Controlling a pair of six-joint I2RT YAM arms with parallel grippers.
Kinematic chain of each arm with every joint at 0, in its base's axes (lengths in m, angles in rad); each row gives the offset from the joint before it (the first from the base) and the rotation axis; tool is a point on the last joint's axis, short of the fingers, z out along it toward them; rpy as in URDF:
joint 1: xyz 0 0 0.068 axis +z
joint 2: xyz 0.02 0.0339 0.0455 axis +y
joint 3: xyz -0.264 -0.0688 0 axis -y
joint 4: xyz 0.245 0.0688 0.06 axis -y
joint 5: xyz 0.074 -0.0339 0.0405 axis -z
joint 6: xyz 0.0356 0 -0.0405 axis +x
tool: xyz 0 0 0 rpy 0 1.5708 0
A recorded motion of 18 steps. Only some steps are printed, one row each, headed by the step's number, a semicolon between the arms.
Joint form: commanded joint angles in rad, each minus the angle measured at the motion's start. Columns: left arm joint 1, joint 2, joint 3, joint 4, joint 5, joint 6; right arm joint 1, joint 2, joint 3, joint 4, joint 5, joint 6.
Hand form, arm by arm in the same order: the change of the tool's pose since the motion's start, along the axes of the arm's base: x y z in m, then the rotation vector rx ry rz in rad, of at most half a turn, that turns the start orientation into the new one. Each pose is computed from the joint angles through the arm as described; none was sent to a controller.
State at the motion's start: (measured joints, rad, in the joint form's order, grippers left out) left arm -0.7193 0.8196 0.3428 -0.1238 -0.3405 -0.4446; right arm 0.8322 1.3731 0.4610 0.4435 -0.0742 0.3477
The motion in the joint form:
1: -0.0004 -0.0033 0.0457 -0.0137 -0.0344 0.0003; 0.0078 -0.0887 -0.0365 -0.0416 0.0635 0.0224
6: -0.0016 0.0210 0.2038 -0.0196 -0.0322 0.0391; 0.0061 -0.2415 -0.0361 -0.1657 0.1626 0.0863
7: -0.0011 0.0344 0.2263 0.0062 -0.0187 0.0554; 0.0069 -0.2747 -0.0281 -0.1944 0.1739 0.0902
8: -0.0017 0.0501 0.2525 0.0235 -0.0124 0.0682; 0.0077 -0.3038 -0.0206 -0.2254 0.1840 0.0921
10: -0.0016 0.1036 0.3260 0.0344 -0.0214 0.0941; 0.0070 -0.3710 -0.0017 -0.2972 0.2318 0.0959
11: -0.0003 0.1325 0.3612 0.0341 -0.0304 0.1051; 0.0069 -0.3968 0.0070 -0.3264 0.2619 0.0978
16: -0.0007 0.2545 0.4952 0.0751 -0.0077 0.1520; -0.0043 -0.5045 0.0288 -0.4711 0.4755 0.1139
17: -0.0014 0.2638 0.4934 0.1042 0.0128 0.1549; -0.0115 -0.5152 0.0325 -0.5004 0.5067 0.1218
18: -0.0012 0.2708 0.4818 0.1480 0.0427 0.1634; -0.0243 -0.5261 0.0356 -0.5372 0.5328 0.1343
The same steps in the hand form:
1: 0.0035 -0.0016 0.0149 -0.0088 -0.0391 0.0282; -0.0093 -0.0107 0.0059 0.0016 -0.0127 -0.0590
6: 0.0149 -0.0120 0.0647 -0.0626 -0.1439 0.0082; -0.0174 -0.0256 0.0276 0.0347 -0.0215 -0.1778
7: 0.0180 -0.0152 0.0727 -0.0769 -0.1707 -0.0097; -0.0192 -0.0279 0.0344 0.0443 -0.0303 -0.1888
8: 0.0211 -0.0184 0.0808 -0.0866 -0.1936 -0.0208; -0.0210 -0.0302 0.0398 0.0474 -0.0359 -0.1980
10: 0.0305 -0.0262 0.0978 -0.0813 -0.2270 -0.0228; -0.0246 -0.0370 0.0527 0.0495 -0.0581 -0.2436
11: 0.0356 -0.0299 0.1045 -0.0723 -0.2371 -0.0178; -0.0260 -0.0401 0.0579 0.0477 -0.0702 -0.2719
16: 0.0571 -0.0499 0.1299 -0.0740 -0.2861 -0.0552; -0.0315 -0.0605 0.0721 -0.0077 -0.1265 -0.4827
17: 0.0587 -0.0525 0.1301 -0.0901 -0.2966 -0.0747; -0.0317 -0.0642 0.0726 -0.0234 -0.1260 -0.5205
18: 0.0600 -0.0549 0.1288 -0.1086 -0.3130 -0.1039; -0.0315 -0.0689 0.0722 -0.0418 -0.1180 -0.5606

